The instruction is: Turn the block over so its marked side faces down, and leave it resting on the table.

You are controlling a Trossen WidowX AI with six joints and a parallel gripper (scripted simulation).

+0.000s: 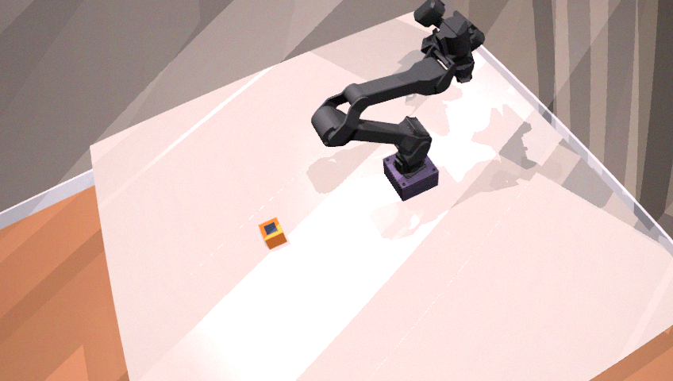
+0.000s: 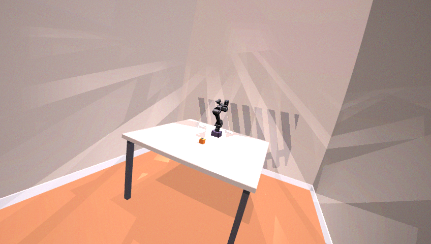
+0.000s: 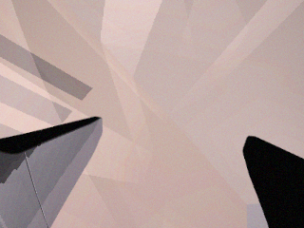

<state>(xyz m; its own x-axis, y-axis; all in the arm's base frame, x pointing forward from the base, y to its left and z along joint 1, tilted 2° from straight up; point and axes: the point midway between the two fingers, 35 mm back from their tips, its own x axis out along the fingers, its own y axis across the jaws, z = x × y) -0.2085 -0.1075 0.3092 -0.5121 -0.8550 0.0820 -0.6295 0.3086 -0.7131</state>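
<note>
Right now my gripper tip is 600 mm short of the orange block, 60 mm to the right of it and 350 mm above it.
</note>
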